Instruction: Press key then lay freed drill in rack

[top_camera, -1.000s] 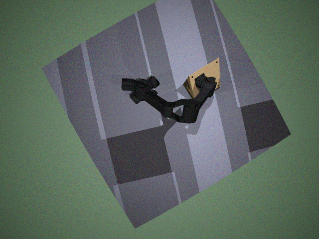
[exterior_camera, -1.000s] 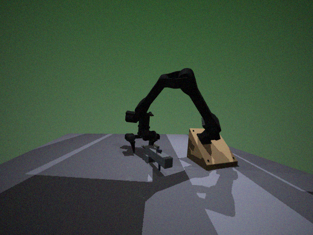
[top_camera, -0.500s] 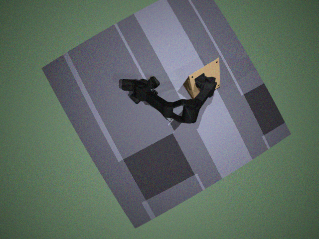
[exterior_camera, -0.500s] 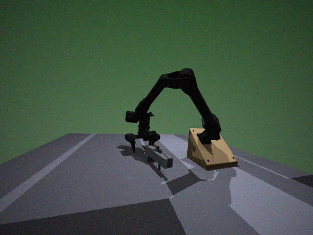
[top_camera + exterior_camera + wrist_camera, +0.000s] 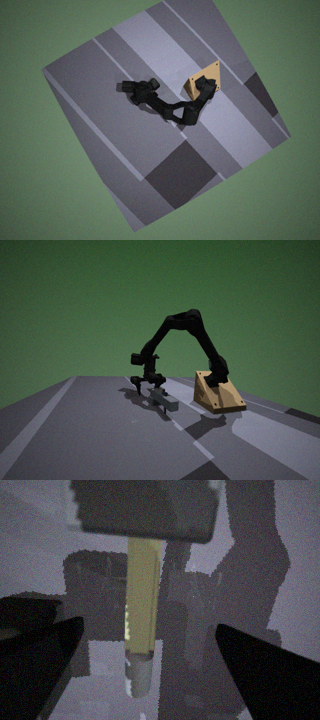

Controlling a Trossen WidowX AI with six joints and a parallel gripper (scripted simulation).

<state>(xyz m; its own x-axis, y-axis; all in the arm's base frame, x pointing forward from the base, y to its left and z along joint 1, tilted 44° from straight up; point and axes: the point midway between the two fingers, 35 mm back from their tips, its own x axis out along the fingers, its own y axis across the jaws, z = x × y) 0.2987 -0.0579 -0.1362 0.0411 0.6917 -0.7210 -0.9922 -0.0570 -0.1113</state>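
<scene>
Now: the drill 4 cm to the left of my gripper tip, 3 cm above it and 1 cm behind it. Also, from my gripper tip: dark key 16 cm to the left, 4 cm above, 3 cm behind; then grey-olive block 8 cm behind, 3 cm to the right, 1 cm above; then dark block 14 cm to the left, 3 cm above, 2 cm behind.
</scene>
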